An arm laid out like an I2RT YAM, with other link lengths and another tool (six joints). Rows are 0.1 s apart.
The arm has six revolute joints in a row. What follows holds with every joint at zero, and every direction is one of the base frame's.
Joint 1 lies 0.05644 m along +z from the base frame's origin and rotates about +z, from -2.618 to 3.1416 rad.
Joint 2 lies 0.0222 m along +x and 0.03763 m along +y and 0.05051 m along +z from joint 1 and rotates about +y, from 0 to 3.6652 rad.
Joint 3 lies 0.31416 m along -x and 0.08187 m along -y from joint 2 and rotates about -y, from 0 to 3.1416 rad.
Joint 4 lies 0.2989 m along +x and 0.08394 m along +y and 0.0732 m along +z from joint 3 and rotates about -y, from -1.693 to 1.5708 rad.
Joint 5 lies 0.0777 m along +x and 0.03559 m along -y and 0.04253 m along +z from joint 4 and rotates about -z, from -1.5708 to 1.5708 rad.
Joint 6 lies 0.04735 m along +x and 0.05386 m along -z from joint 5 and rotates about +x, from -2.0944 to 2.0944 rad.
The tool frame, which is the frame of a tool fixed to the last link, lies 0.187 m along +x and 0.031 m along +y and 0.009 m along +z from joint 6; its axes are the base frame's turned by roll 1.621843, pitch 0.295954 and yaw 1.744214 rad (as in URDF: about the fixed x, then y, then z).
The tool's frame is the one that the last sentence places.
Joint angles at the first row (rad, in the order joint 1, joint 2, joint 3, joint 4, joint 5, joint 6):
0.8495, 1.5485, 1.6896, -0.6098, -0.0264, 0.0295
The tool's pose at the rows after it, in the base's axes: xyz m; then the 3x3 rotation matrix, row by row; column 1 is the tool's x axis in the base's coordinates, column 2 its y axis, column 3 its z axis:
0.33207, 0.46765, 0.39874; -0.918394, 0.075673, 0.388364; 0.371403, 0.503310, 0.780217; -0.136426, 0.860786, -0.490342
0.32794, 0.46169, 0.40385; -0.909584, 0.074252, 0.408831; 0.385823, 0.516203, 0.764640; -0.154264, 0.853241, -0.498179
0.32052, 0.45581, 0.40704; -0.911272, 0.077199, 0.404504; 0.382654, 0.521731, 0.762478; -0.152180, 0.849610, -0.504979
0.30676, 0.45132, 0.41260; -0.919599, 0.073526, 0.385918; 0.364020, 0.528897, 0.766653; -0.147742, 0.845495, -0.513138
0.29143, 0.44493, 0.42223; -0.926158, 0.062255, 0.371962; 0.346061, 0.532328, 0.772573; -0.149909, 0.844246, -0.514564
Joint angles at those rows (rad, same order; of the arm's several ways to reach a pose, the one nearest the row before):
0.8747, 1.5464, 1.7147, -0.6480, -0.0439, 0.0321
0.8896, 1.5342, 1.7284, -0.6789, -0.0050, 0.0295
0.8941, 1.5173, 1.7318, -0.7071, -0.0031, 0.0304
0.9051, 1.4997, 1.7454, -0.7484, -0.0111, 0.0280
0.9188, 1.4752, 1.7607, -0.7893, -0.0145, 0.0231

